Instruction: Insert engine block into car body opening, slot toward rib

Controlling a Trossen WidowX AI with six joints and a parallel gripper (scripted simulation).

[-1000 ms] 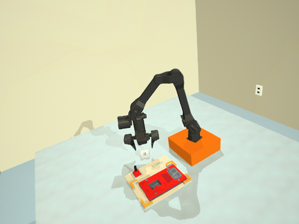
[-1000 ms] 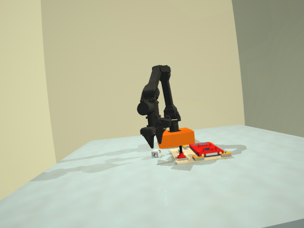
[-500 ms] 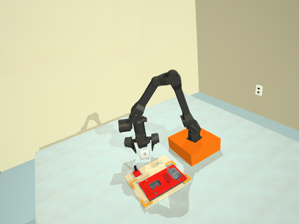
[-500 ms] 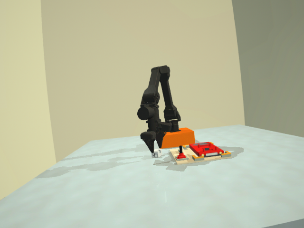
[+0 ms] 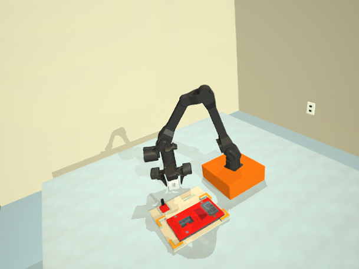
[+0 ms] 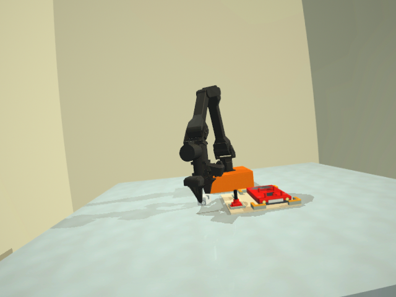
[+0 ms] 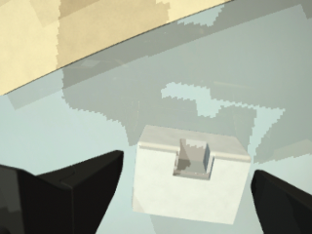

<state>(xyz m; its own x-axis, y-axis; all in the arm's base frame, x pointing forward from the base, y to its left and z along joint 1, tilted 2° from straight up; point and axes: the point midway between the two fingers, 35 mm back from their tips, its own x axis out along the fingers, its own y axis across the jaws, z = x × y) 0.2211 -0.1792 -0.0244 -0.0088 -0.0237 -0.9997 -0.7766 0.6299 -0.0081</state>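
Right now the black post is 12 cm ahead of my gripper tip, 8 cm to the left of it and 2 cm above it. The rest, counted from my gripper tip: engine block (right at my gripper tip).
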